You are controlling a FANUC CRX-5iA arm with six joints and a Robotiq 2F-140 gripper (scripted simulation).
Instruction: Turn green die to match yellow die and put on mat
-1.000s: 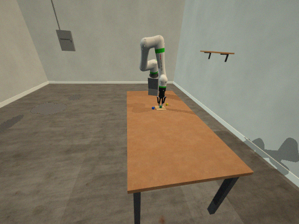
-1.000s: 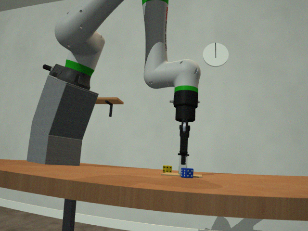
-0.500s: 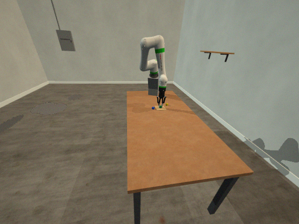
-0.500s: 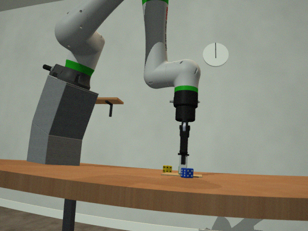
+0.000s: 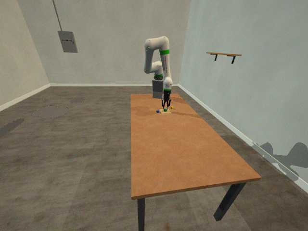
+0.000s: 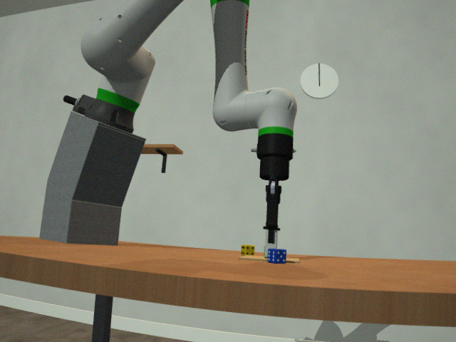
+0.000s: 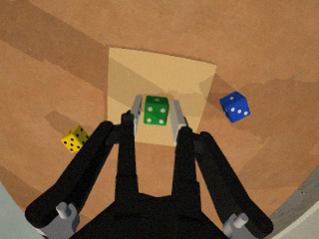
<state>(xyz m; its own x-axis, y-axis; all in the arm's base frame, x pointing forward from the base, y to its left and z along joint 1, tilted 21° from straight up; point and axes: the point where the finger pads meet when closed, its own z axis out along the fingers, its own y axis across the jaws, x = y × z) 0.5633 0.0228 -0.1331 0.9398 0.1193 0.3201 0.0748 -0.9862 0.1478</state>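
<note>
Right now my hand is 2 cm above the green die. The rest, counted from my hand: blue die (3 cm ahead, 11 cm to the right, 2 cm below); then yellow die (8 cm behind, 12 cm to the left, 2 cm below); then tan mat (4 cm below).
</note>
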